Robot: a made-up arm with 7 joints.
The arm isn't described. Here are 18 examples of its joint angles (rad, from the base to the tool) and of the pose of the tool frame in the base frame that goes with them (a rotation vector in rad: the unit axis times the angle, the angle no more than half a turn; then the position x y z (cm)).
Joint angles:
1: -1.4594 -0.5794 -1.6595 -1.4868 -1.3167 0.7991 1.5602
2: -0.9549 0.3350 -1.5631 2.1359 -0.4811 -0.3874 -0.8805
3: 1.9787 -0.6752 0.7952 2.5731 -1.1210 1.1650 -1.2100
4: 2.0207 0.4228 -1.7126 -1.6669 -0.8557 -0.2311 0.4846
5: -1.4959 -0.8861 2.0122 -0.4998 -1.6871 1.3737 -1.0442
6: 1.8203 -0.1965 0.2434 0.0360 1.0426 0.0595 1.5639
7: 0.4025 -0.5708 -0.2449 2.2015 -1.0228 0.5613 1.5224
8: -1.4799 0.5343 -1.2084 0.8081 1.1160 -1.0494 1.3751
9: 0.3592 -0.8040 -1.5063 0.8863 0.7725 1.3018 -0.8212
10: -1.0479 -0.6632 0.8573 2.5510 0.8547 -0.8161 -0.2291
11: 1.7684 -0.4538 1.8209 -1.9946 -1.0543 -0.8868 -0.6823
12: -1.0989 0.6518 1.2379 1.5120 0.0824 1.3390 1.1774
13: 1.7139 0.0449 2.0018 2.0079 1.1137 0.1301 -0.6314
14: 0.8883 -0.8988 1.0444 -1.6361 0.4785 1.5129 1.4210
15: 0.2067 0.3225 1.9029 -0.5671 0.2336 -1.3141 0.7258
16: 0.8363 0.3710 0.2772 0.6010 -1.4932 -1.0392 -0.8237
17: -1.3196 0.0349 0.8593 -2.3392 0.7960 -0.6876 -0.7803
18: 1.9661 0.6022 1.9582 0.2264 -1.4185 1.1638 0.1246
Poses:
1: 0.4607 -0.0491 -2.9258 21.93 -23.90 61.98
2: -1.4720 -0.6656 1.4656 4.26 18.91 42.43
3: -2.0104 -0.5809 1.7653 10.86 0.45 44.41
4: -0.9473 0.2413 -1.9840 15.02 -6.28 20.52
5: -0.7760 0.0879 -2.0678 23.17 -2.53 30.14
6: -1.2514 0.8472 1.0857 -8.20 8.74 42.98
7: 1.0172 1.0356 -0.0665 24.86 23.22 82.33
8: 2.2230 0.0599 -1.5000 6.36 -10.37 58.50
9: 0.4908 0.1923 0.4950 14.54 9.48 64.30
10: 2.6795 1.0595 0.1998 9.69 -2.90 41.10
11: -0.1424 -1.4931 1.5989 -1.14 23.77 56.60
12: -0.8475 -0.1004 0.8353 -8.76 8.00 23.09
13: -1.8432 0.1168 1.4749 -12.21 14.49 41.86
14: 2.6948 -1.2132 -0.6316 -7.31 -1.97 65.19
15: -0.8628 0.1190 -0.7651 8.14 16.40 22.06
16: -1.6298 -0.0945 -1.3630 24.35 4.21 63.20
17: 1.1300 0.6431 0.1189 9.08 3.50 55.69
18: 2.2153 -1.1993 -0.8645 -8.90 4.95 69.26
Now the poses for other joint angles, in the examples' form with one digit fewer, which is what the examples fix.
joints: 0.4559 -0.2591 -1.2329 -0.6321 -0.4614 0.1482 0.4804
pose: -0.684 1.658 2.261 4.4 -6.6 61.6
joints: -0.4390 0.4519 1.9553 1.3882 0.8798 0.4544 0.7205
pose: 0.595 1.273 0.651 3.4 19.3 48.6
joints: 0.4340 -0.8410 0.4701 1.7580 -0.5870 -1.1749 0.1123
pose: -2.616 0.047 -0.880 9.5 0.8 57.6
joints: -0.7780 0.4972 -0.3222 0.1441 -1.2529 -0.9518 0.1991
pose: 2.512 0.706 1.679 5.4 -0.3 68.9
